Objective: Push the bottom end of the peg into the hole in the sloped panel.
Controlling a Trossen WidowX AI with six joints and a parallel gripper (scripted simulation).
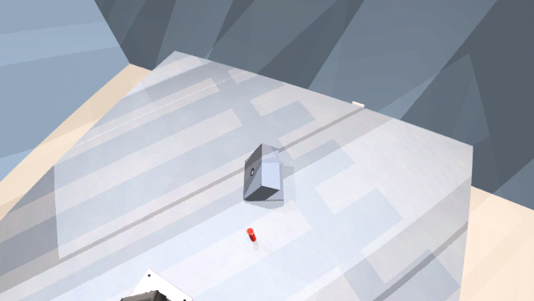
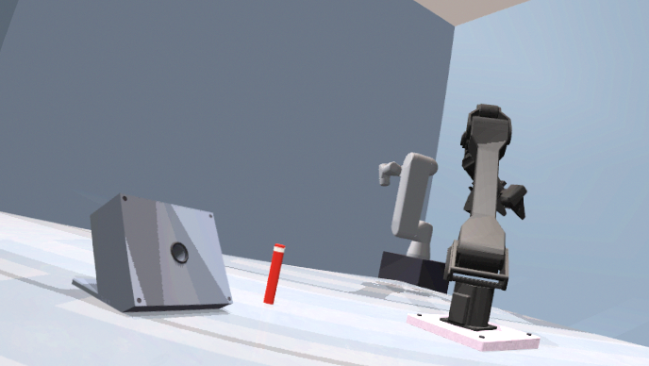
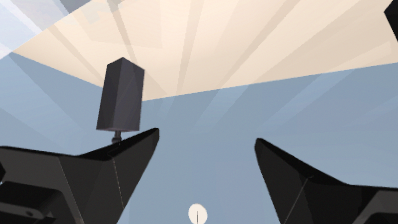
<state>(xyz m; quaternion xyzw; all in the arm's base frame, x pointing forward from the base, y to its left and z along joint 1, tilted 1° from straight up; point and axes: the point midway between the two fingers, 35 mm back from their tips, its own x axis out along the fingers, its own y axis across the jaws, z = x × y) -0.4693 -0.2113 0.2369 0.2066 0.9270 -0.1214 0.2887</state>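
The red round peg is 740 mm ahead of my gripper tip, 190 mm below it and 50 mm to the left of it. From my gripper tip the other things lie so: grey sloped panel 900 mm ahead, 200 mm below, 90 mm to the left.
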